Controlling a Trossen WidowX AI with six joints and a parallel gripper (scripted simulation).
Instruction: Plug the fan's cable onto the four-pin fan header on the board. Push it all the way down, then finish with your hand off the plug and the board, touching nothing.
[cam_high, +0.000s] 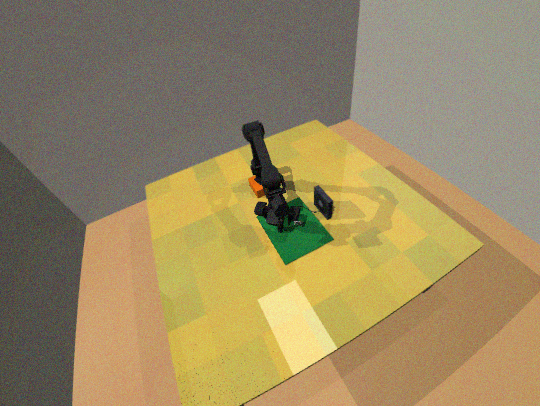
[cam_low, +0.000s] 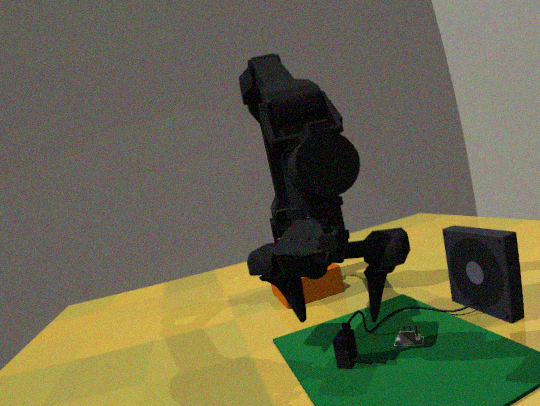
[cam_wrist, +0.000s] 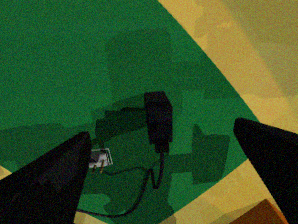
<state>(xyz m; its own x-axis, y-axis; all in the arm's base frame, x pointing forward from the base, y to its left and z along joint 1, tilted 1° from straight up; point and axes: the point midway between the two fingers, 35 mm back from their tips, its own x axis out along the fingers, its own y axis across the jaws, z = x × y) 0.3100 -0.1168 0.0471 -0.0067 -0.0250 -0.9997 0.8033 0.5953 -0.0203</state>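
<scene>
Now: the black plug 4 cm below my gripper tip, 1 cm to the left of it and 1 cm behind it. From my gripper tip the other things lie so: green board: 8 cm below, 6 cm to the left, 2 cm ahead; pale header: 9 cm to the left, 7 cm below, 2 cm ahead; black fan: 23 cm to the left, 4 cm ahead, 1 cm below.
</scene>
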